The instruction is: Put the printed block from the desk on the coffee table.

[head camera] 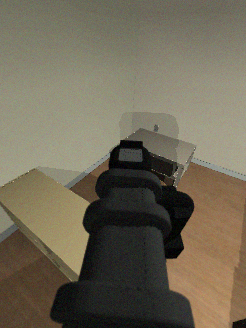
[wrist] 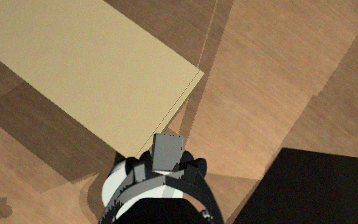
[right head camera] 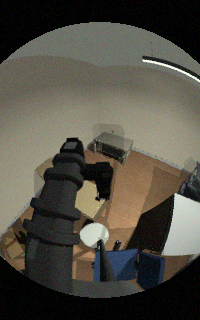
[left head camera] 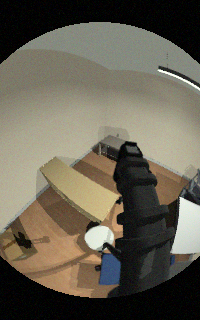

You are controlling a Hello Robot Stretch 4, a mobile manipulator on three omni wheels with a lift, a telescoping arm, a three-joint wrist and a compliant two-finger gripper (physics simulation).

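Where they show: gripper, fingertip midpoint: (wrist: 167, 163) (right head camera: 102, 199) (left head camera: 121, 201); robot's base, origin of the base link: (right head camera: 94, 234) (left head camera: 98, 237).
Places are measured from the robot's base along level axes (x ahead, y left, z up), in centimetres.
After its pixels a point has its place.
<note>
The printed block (wrist: 168, 151) {x 30.9, y -8.8, z 101.8 cm}, a small grey piece, sits upright between the two dark fingertips in the wrist view. My gripper (wrist: 167, 163) {x 29.2, y -8.8, z 98.6 cm} (right head camera: 103, 198) {x 29.2, y -8.8, z 98.6 cm} is shut on it and holds it high above the floor, just off the end of the wooden cabinet. The coffee table (head camera: 175, 145) {x 196.0, y -62.8, z 42.2 cm} (left head camera: 111, 141) {x 203.3, y -20.2, z 42.2 cm} (right head camera: 115, 140) {x 193.3, y -43.8, z 42.1 cm}, low and grey with a lower shelf, stands in the far room corner, partly behind the arm in the head view. The desk (left head camera: 187, 230) {x -10.2, y -80.4, z 88.2 cm} (right head camera: 185, 227) {x -9.0, y -84.3, z 88.2 cm} has a white top at the right; its dark side shows in the wrist view.
A long pale wooden cabinet (head camera: 45, 210) {x 69.8, y 56.4, z 58.2 cm} (left head camera: 80, 190) {x 55.7, y 27.3, z 58.2 cm} (wrist: 95, 75) {x 48.0, y 16.7, z 58.2 cm} stands left of the arm. A blue chair (left head camera: 110, 270) {x -43.1, y -12.8, z 44.2 cm} (right head camera: 120, 257) {x -29.3, y -31.0, z 44.2 cm} is near the desk. A white round disc (left head camera: 99, 238) {x -1.0, y -0.6, z 18.7 cm} (right head camera: 94, 234) {x 0.7, y -1.1, z 18.7 cm} is low by the robot. A dark cart (right head camera: 192, 182) {x 53.7, y -211.8, z 44.1 cm} shows at the right edge.
</note>
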